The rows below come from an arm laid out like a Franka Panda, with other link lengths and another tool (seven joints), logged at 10 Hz.
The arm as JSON. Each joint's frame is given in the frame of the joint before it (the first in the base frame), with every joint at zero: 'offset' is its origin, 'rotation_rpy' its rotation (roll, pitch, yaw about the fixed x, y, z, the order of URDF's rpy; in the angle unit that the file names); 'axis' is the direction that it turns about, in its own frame. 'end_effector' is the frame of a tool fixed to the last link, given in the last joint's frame.
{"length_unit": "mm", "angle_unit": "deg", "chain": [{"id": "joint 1", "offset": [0.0, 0.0, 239.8], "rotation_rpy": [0.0, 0.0, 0.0], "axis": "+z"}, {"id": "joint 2", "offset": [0.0, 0.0, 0.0], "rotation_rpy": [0.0, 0.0, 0.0], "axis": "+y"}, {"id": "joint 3", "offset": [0.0, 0.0, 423.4], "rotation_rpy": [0.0, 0.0, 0.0], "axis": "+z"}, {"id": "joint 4", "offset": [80.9, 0.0, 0.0], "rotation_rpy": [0.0, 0.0, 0.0], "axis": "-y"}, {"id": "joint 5", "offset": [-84.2, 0.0, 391.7], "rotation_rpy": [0.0, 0.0, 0.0], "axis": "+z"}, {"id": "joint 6", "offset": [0.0, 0.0, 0.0], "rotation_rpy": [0.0, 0.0, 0.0], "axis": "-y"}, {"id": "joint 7", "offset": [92.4, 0.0, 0.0], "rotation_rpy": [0.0, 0.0, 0.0], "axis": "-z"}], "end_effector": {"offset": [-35.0, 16.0, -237.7], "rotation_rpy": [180.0, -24.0, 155.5]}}
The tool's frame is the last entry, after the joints.
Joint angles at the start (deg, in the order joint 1, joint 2, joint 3, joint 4, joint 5, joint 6, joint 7):
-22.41 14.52 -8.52 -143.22 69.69 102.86 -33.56
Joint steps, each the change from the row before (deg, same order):
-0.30 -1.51 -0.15 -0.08 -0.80 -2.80 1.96
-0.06 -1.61 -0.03 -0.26 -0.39 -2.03 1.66
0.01 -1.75 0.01 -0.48 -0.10 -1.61 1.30
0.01 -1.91 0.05 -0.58 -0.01 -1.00 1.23
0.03 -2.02 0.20 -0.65 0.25 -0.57 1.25
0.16 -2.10 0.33 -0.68 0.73 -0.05 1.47
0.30 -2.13 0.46 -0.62 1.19 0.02 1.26
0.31 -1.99 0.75 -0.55 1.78 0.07 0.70
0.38 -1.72 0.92 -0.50 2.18 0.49 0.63
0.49 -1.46 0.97 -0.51 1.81 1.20 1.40
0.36 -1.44 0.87 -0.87 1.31 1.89 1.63
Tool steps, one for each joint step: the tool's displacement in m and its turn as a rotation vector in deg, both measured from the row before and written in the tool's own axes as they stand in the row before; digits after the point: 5 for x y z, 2 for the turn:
0.01826 0.00583 0.00328 -0.54 2.26 0.45
0.01625 0.00489 0.00515 -0.35 1.67 0.23
0.01547 0.00373 0.00605 -0.31 1.34 -0.06
0.01414 0.00307 0.00555 -0.24 0.75 -0.18
0.01308 0.00327 0.00618 -0.29 0.41 -0.26
0.01156 0.00463 0.00698 -0.57 0.02 -0.23
0.01155 0.00609 0.00864 -0.65 0.09 -0.62
0.01077 0.00737 0.01043 -0.73 0.25 -1.21
0.00792 0.00787 0.01078 -0.93 0.05 -1.14
0.00399 0.00553 0.00986 -0.87 -0.51 -0.02
0.00107 0.00087 0.00678 -0.87 -1.24 0.66

